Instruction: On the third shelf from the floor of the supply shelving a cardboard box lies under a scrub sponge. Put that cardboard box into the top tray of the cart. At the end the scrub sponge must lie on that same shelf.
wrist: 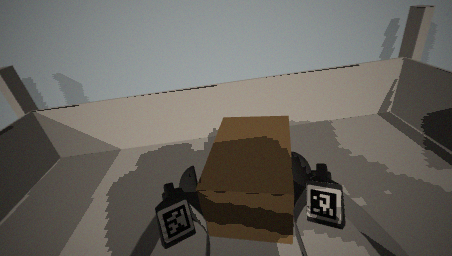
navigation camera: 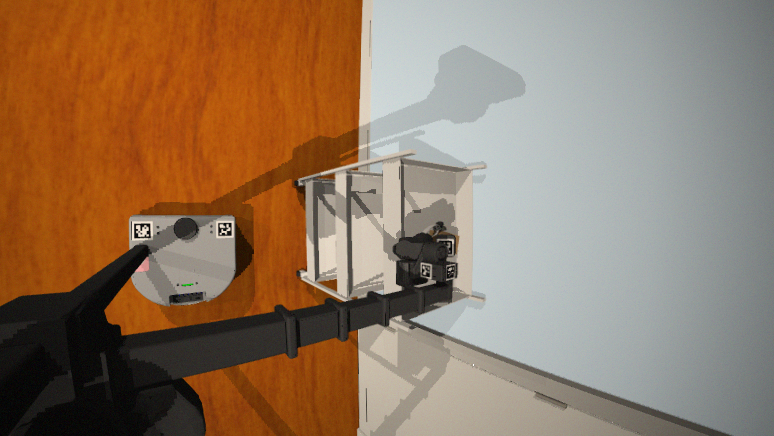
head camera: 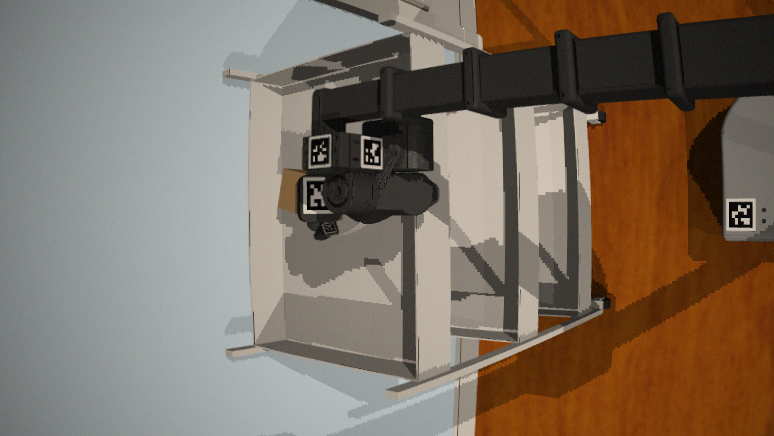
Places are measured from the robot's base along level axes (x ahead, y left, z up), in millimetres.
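Where they show: robot's base, origin of the base link: (navigation camera: 185, 227).
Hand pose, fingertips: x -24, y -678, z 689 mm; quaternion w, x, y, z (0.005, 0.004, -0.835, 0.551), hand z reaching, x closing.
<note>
Each offset is from my fingertips to the top centre of the thing. "spot": to the spot under its first point.
The brown cardboard box @[dx -7, dy -7, dz +27 mm] (head camera: 290, 190) (navigation camera: 457, 241) (wrist: 245, 165) is between the two fingers of my gripper (wrist: 244, 177), which is shut on it. In the head view the wrist hides most of the box and the fingers. Box and gripper are inside the outline of the cart's pale top tray @[spot: dx +158, dy +219, dz +11 mm] (head camera: 432, 324) (navigation camera: 392, 189) (wrist: 165, 117), near its far long wall. Whether the box touches the tray floor cannot be told. The scrub sponge and the supply shelving's third shelf cannot be made out in these views.
The cart's lower trays (head camera: 528, 292) (navigation camera: 342, 232) show below the top one. Corner posts (wrist: 418, 32) stick up past the rim. My arm (head camera: 519, 73) (navigation camera: 238, 330) crosses one end of the cart. A pale panel (navigation camera: 460, 389) is beside that end. My grey base (navigation camera: 189, 265) stands on the wooden floor.
</note>
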